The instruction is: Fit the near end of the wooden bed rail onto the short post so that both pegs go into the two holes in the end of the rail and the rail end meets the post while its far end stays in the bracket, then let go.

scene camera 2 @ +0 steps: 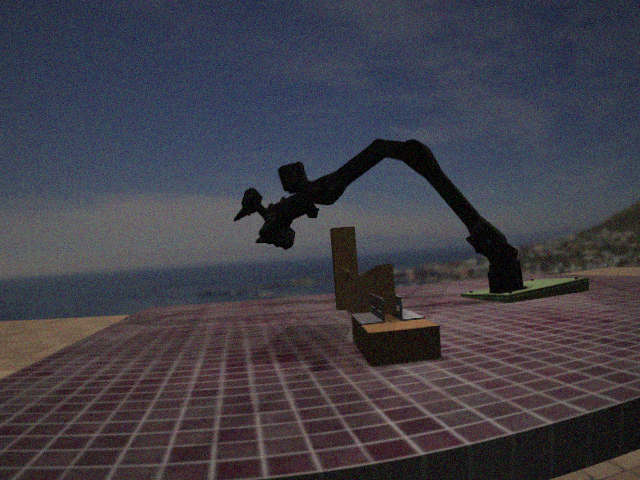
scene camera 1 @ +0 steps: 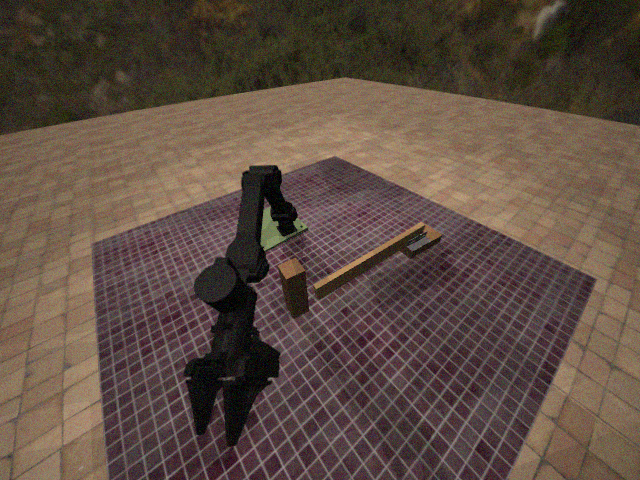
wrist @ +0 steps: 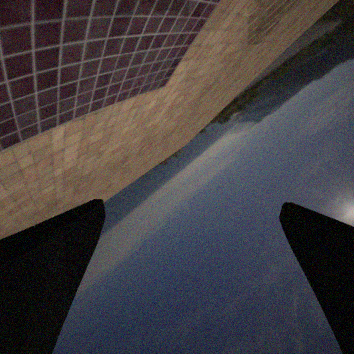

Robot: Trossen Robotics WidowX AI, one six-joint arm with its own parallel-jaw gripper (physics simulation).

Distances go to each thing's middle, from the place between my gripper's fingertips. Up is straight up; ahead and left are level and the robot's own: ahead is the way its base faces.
I see my gripper 240 mm past the upright post (scene camera 2: 343, 241), 230 mm to the right of it and 110 mm above it. From my hand the other things lie so: wooden bed rail (scene camera 2: 379, 280) 240 mm behind, 510 mm to the left, 150 mm below.
